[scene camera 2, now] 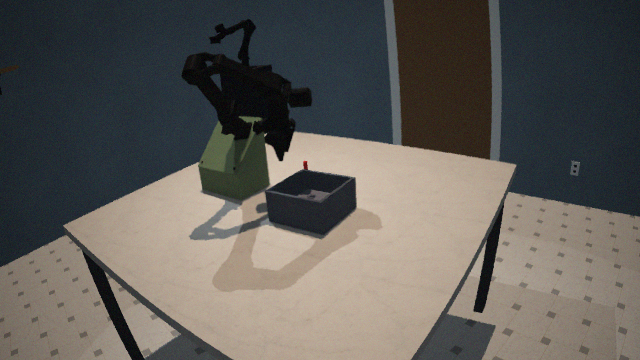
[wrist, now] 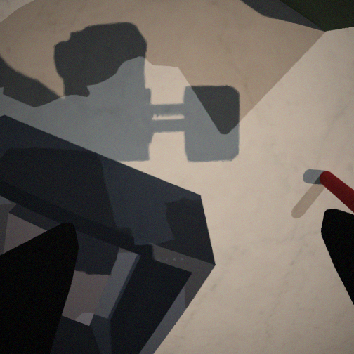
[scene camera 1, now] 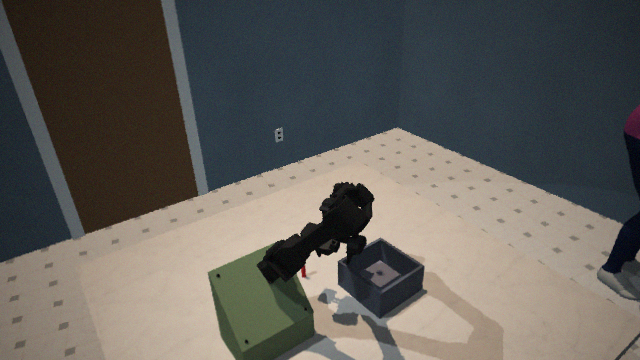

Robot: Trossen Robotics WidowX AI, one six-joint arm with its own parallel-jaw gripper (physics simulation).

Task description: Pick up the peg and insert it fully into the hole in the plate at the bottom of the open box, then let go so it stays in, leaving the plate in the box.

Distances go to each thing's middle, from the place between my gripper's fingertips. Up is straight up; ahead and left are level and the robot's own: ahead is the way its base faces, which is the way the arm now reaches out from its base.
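Scene:
Position of my gripper relative to the dark box (scene camera 2: 284,207): 13 cm short of it, 7 cm to the left of it, 10 cm above it. Light grey plate (wrist: 95,258), measured from my hand: 7 cm to the right, 13 cm ahead, 11 cm below.

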